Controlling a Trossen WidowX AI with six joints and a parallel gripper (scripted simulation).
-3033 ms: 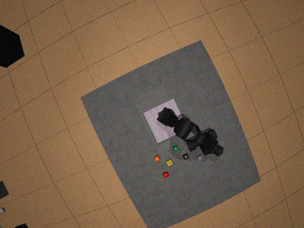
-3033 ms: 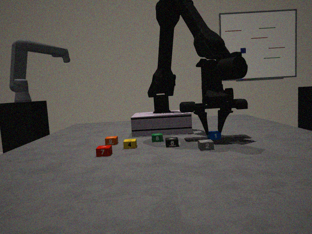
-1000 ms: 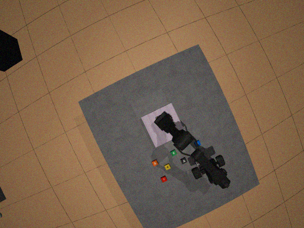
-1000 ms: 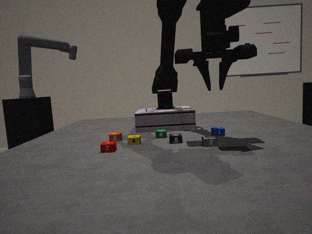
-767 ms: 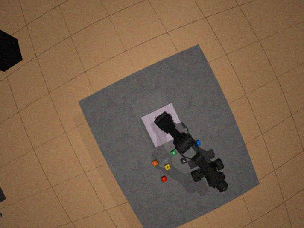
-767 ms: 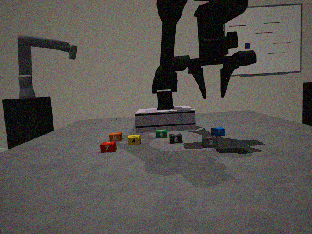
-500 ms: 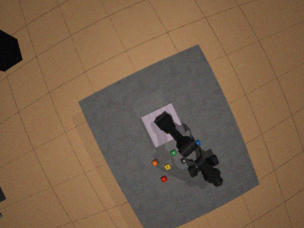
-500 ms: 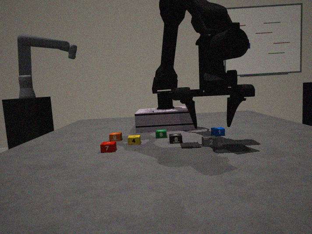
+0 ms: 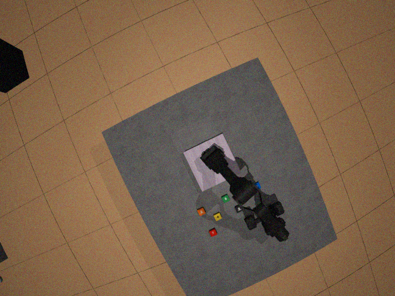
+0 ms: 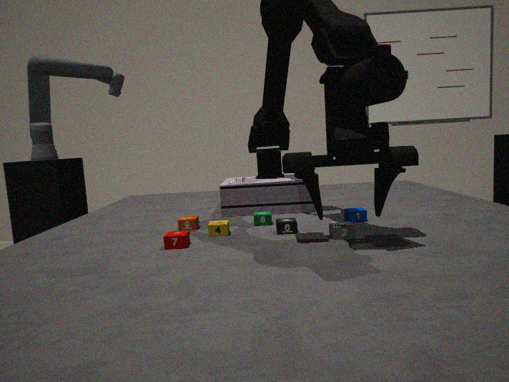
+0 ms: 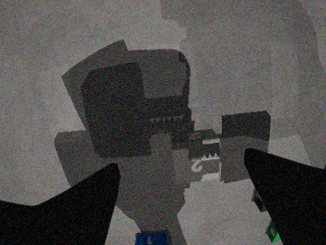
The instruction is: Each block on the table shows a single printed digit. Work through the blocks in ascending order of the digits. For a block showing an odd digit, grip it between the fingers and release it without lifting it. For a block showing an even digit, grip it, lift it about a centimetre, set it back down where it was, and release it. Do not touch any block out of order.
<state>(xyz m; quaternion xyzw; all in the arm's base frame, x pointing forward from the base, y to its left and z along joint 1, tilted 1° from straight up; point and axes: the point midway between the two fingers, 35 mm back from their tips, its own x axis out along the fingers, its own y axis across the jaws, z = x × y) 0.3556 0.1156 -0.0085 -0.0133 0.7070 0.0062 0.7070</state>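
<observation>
The grey 2 block is 1 cm behind my gripper tip, 1 cm to the right of it and 2 cm below it. Also, from my gripper tip: green 8 block 13 cm behind, 13 cm to the right, 2 cm below; then black 6 block 6 cm behind, 9 cm to the right, 2 cm below; then blue 1 block 12 cm behind, 3 cm to the left, 2 cm below.
</observation>
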